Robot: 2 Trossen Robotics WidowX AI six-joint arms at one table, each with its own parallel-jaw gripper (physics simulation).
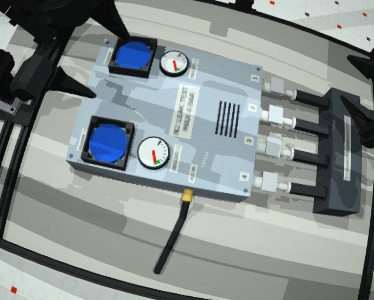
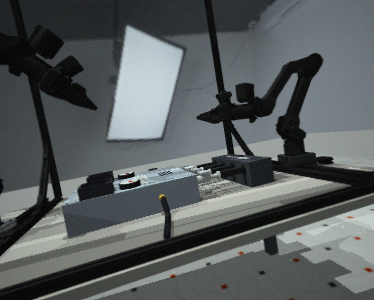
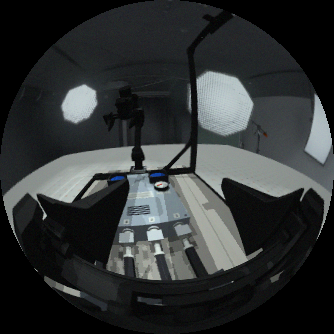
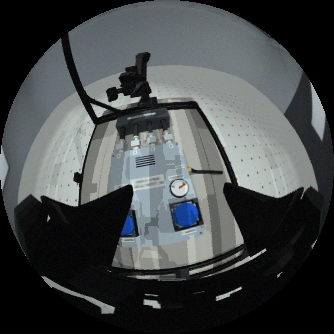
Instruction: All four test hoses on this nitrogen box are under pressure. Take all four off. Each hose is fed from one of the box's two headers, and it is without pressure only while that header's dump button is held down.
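Places are measured from the left arm's base along level axes (x ahead, y left, z up), in millimetres.
Pixels of known places: left gripper, fingertip midpoint: [image 1: 344,75] [image 2: 198,116] [image 3: 176,183] [image 4: 118,98]; right gripper, fingertip midpoint: [image 1: 111,66] [image 2: 92,107] [image 3: 118,128] [image 4: 179,188]; left arm's base, origin of the base link: [image 2: 295,154] [image 4: 145,99]; right arm's base, origin of the base link: [image 1: 8,89] [image 3: 138,167].
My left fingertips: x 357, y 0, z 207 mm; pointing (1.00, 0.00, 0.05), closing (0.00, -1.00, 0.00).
Ahead of a thing's pixels: the offset from my left fingertips to its top centre. "spot": to the spot under its first point.
The nitrogen box [image 1: 210,90] [image 2: 130,205] lies flat. Hose 1 {spot: 1 mm back, 47 mm right, 191 mm down} [image 1: 310,98], hose 2 {spot: 20 mm back, 18 mm left, 190 mm down} [image 1: 311,126], hose 3 {spot: 32 mm back, 84 mm left, 191 mm down} [image 1: 308,155] and hose 4 {spot: 54 mm back, 154 mm left, 191 mm down} [image 1: 307,190] are all seated in its side. The upper dump button {379 mm ahead, 54 mm left, 159 mm down} [image 1: 133,55] and lower dump button {333 mm ahead, 238 mm left, 159 mm down} [image 1: 108,143] [image 4: 186,215] are blue; no finger touches them. The red needles of the upper gauge {spot: 294 mm ahead, 38 mm left, 159 mm down} [image 1: 174,63] and lower gauge {spot: 250 mm ahead, 219 mm left, 159 mm down} [image 1: 153,152] stand near green marks. My right gripper [image 1: 112,66] [image 2: 96,108] [image 4: 179,188] is open above the button end. My left gripper [image 1: 345,77] [image 2: 198,118] [image 3: 176,183] is open above the hose end.
A dark block {spot: 120 mm back, 136 mm left, 175 mm down} [image 1: 337,192] [image 2: 260,172] holds the far ends of the hoses. A black supply hose {spot: 154 mm ahead, 344 mm left, 241 mm down} [image 1: 172,240] [image 2: 167,222] [image 4: 207,172] with a brass fitting {spot: 165 mm ahead, 255 mm left, 206 mm down} [image 1: 187,195] leaves the box's lower side. A black frame [image 1: 100,275] edges the table.
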